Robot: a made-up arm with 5 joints. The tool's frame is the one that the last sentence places.
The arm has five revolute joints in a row. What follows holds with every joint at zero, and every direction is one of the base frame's.
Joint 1 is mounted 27.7 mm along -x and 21.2 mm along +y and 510.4 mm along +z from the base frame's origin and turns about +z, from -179.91 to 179.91 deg.
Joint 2 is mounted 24 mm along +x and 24.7 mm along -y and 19.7 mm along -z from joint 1 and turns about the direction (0, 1, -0.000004), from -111.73 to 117.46 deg.
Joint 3 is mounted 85.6 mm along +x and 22.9 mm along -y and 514.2 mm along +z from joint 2 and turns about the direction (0, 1, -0.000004), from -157.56 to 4.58 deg.
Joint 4 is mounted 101 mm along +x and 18.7 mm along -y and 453.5 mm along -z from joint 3 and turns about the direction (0, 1, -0.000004), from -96.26 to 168.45 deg.
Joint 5 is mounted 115.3 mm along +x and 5.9 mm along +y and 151.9 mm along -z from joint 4 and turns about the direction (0, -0.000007, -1), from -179.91 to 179.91 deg.
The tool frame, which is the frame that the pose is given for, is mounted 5.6 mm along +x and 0.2 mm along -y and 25.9 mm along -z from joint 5; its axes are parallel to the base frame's.
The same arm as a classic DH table. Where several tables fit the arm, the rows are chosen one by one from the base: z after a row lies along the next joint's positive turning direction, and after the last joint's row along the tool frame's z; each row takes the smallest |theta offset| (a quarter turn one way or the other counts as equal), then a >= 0, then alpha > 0; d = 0 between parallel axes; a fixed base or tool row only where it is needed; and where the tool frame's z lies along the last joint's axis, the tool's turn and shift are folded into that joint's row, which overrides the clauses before.
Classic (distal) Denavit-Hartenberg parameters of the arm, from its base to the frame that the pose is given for. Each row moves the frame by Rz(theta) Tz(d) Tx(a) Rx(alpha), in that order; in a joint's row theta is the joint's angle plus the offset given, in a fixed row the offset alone. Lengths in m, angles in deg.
base (fixed): a -0.0349  alpha 0.00  d 0.0000  theta0 -37.43
joint 1: a 0.0240  alpha -90.00  d 0.4907  theta0 37.43
joint 2: a 0.5213  alpha 0.00  d 0.0000  theta0 -80.55
joint 3: a -0.4646  alpha 0.00  d 0.0000  theta0 -22.01
joint 4: a -0.1153  alpha 90.00  d -0.0604  theta0 -77.44
joint 5: a -0.0056  alpha 180.00  d 0.0000  theta0 2.05
tool (fixed): a 0.0000  alpha 0.00  d -0.1778  theta0 -177.95
Joint limits (deg, base to tool): -179.91..179.91 -111.73..117.46 -157.56..4.58 -96.26..168.45 -179.91..179.91

